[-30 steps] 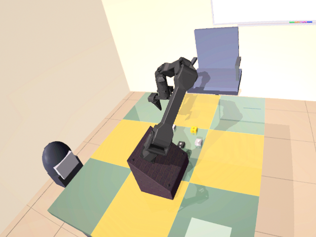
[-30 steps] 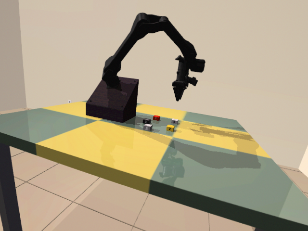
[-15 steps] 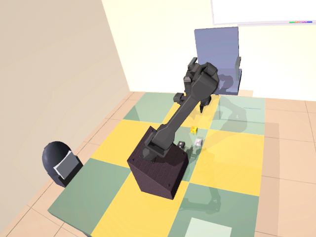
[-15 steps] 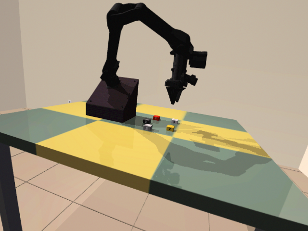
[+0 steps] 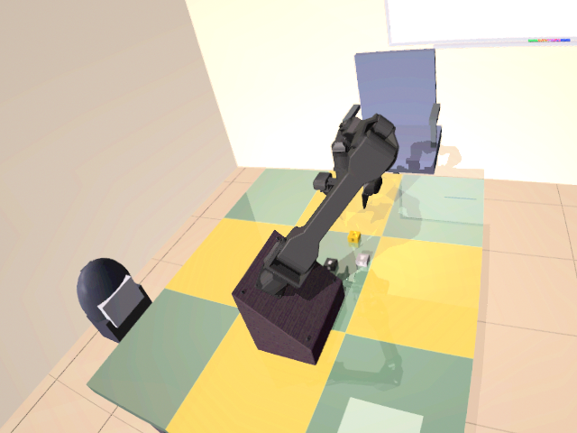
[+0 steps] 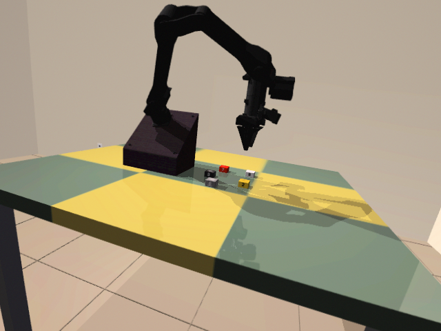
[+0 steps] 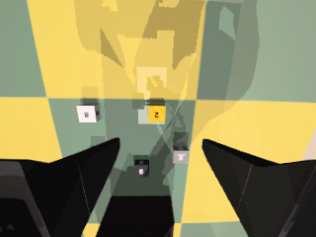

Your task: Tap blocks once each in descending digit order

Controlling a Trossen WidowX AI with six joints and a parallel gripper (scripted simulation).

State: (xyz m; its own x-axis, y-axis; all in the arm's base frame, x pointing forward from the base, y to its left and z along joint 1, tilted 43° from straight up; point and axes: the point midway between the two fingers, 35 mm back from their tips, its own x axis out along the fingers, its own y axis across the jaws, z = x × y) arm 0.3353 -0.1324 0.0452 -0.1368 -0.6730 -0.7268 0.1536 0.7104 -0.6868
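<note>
The white block lies 13 cm to the left of my gripper tip, 12 cm below it and 2 cm ahead of it. Round my gripper tip: grey block (12 cm below, 10 cm behind, 4 cm to the right); yellow block (12 cm below); black block (12 cm below, 12 cm behind, 5 cm to the left).
</note>
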